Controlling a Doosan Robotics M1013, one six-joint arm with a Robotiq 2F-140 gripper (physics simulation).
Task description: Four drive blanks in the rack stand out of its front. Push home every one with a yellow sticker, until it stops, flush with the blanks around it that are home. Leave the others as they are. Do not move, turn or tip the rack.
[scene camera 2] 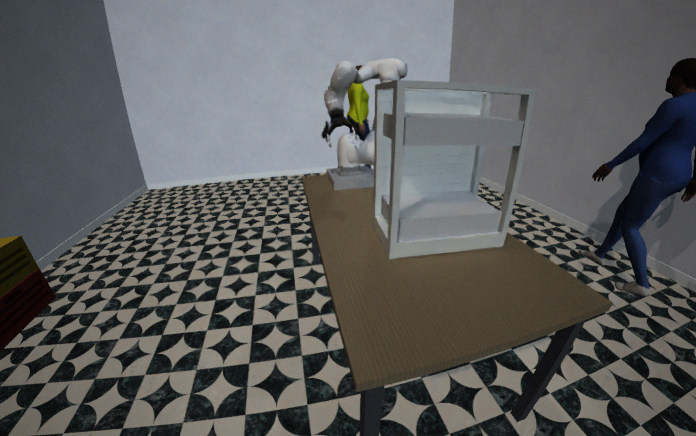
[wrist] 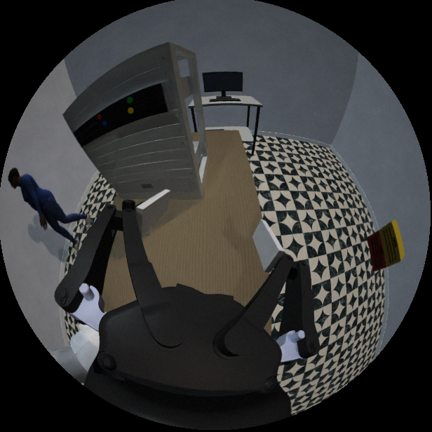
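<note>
The rack stands upright on the table. In the wrist view its pale front shows at the upper left, crossed by a dark band of drive blanks. On the band are a yellow sticker, a green sticker just above it, and a red sticker and a blue sticker further left. How far each blank stands out is too small to tell. In scene camera 2 the blanks are hidden. My gripper is open, in front of the rack and apart from it.
A desk with a monitor stands beyond the rack. A person in blue stands beside the table, and a person in yellow behind the arm. A red and yellow box is off the table's other side.
</note>
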